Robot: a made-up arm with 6 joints. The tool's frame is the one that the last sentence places.
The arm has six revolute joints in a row. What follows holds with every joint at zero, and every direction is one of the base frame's.
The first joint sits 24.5 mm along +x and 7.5 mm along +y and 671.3 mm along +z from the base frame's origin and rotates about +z.
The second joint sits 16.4 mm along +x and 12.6 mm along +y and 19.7 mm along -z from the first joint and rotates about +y.
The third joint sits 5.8 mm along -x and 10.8 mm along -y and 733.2 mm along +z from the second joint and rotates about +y.
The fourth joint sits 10.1 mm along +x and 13 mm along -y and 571.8 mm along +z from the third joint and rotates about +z.
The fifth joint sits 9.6 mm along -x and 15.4 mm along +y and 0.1 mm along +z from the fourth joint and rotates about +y.
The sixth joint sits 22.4 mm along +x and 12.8 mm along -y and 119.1 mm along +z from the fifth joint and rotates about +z.
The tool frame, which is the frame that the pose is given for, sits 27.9 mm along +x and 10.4 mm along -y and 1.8 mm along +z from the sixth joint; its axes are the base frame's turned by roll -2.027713, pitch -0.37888 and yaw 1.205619 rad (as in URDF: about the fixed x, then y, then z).
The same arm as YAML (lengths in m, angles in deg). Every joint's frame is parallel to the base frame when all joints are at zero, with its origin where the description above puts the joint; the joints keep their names.
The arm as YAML. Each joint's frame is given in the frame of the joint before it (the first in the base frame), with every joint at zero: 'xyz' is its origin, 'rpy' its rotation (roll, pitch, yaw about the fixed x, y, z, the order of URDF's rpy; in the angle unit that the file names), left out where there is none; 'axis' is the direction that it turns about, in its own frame. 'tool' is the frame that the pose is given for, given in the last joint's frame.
units:
  length: m
  angle: deg
joints:
  - name: joint 1
    type: revolute
    origin:
      xyz: [0.0245, 0.0075, 0.6713]
    axis: "+z"
  - name: joint 2
    type: revolute
    origin:
      xyz: [0.0164, 0.0126, -0.0197]
    axis: "+y"
  - name: joint 3
    type: revolute
    origin:
      xyz: [-0.0058, -0.0108, 0.7332]
    axis: "+y"
  - name: joint 4
    type: revolute
    origin:
      xyz: [0.0101, -0.013, 0.5718]
    axis: "+z"
  - name: joint 5
    type: revolute
    origin:
      xyz: [-0.0096, 0.0154, 0.0001]
    axis: "+y"
  - name: joint 6
    type: revolute
    origin:
      xyz: [0.0224, -0.0128, 0.1191]
    axis: "+z"
tool:
  origin:
    xyz: [0.0279, -0.0104, 0.0018]
    rpy: [-116.18, -21.71, 69.08]

